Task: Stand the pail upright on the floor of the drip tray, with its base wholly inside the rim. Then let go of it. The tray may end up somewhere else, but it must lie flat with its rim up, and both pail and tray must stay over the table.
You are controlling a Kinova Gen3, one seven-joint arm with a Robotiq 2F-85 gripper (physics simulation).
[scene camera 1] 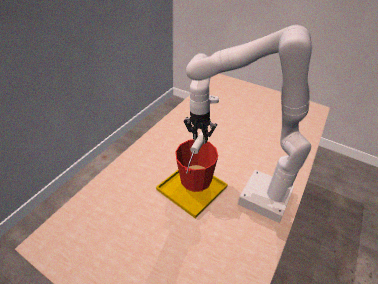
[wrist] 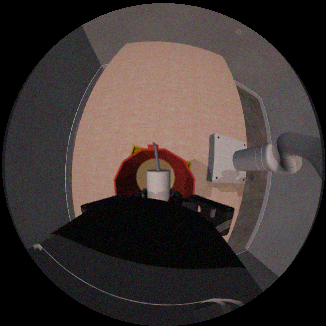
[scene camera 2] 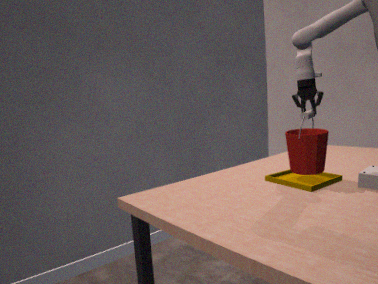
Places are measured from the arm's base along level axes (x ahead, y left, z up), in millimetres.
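Where they show: gripper, between the fingertips: [scene camera 1: 200,141] [wrist: 158,194] [scene camera 2: 309,116]; arm's base, origin of its link: [scene camera 1: 277,194] [wrist: 238,160].
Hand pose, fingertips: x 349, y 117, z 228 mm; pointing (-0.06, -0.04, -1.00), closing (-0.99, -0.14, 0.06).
Note:
Each offset is from my fingertips to the top centre of the thing. "*": to the spot under its first point. Level surfaces: height alone.
The red pail [scene camera 1: 197,172] [scene camera 2: 307,152] [wrist: 121,175] is upright over the yellow drip tray @(14 mm ahead, 24 mm left, 259 mm down) [scene camera 1: 175,199] [scene camera 2: 287,183] [wrist: 135,149], with its base apparently within the rim. Whether the base touches the tray floor is hard to tell. The tray lies flat on the table, rim up; the pail hides part of it. My gripper [scene camera 1: 200,138] [scene camera 2: 308,112] [wrist: 158,194] is above the pail, shut on the pale cylindrical grip of the pail's handle @(* 16 mm back, 45 mm left, 19 mm up) [scene camera 1: 198,145] [scene camera 2: 308,115] [wrist: 158,181]. The thin wire of the handle runs down to the pail's rim.
The light wooden table @(281 mm down) [scene camera 1: 115,200] [scene camera 2: 215,205] [wrist: 150,90] extends around the tray. The robot's pale base plate [scene camera 1: 250,191] [scene camera 2: 370,179] [wrist: 222,150] stands right of the tray in scene camera 1. Dark and light walls stand beyond the table.

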